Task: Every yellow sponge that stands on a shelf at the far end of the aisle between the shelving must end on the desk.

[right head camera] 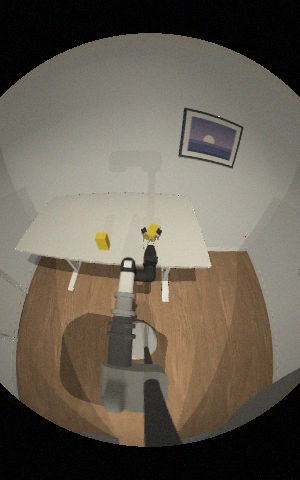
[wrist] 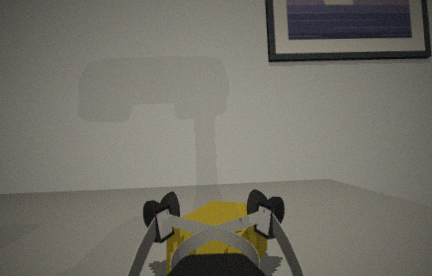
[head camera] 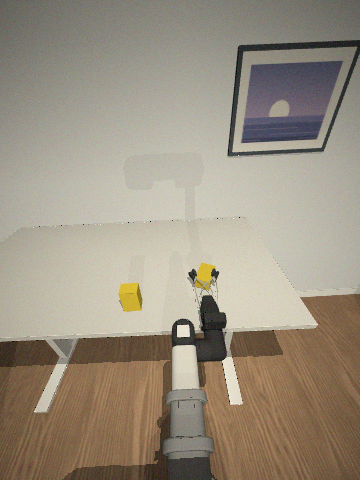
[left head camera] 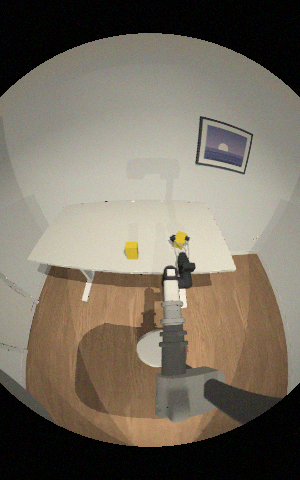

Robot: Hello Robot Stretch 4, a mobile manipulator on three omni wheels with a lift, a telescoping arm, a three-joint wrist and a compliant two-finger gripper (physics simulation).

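Places are measured from the robot's base along level axes (x ahead, y left, z up), in centimetres.
Pixels of known places: gripper, fingertip midpoint: (right head camera: 151, 227) (wrist: 214, 205) (head camera: 203, 269) (left head camera: 179, 235); robot's base, link origin: (right head camera: 136, 339) (left head camera: 157, 347).
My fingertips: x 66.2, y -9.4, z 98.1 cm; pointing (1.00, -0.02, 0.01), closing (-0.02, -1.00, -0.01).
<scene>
Ahead of a thing's pixels: the offset from my fingertips to its middle. Level surfaces: height alone.
One yellow sponge {dz -0.9, dx -11.6, dy +27.9 cm} (head camera: 130, 297) (left head camera: 131, 250) (right head camera: 102, 241) stands upright on the white desk {dz -5.9 cm} (head camera: 75, 260) (left head camera: 90, 225) (right head camera: 65, 220) (wrist: 340, 235), left of the arm and towards the front edge. My gripper (head camera: 204, 274) (left head camera: 180, 239) (right head camera: 151, 232) (wrist: 214, 205) is shut on a second yellow sponge {dz -2.9, dx -0.6, dy -0.7 cm} (head camera: 206, 270) (left head camera: 181, 236) (right head camera: 154, 229) (wrist: 215, 209). The fingers hold it from both sides over the right part of the desk. It looks low over the top; whether it touches is unclear. The fingers' crossed strips partly hide it in the wrist view. The shelving does not show.
A wall stands behind the desk, with a framed sunset picture (head camera: 295, 100) (left head camera: 225, 145) (right head camera: 211, 137) (wrist: 350, 47) at the upper right. The arm (head camera: 186, 370) (left head camera: 173, 312) (right head camera: 124, 302) reaches over the desk's front edge. A round pale disc (left head camera: 149, 348) (right head camera: 146, 340) lies on the wooden floor below.
</scene>
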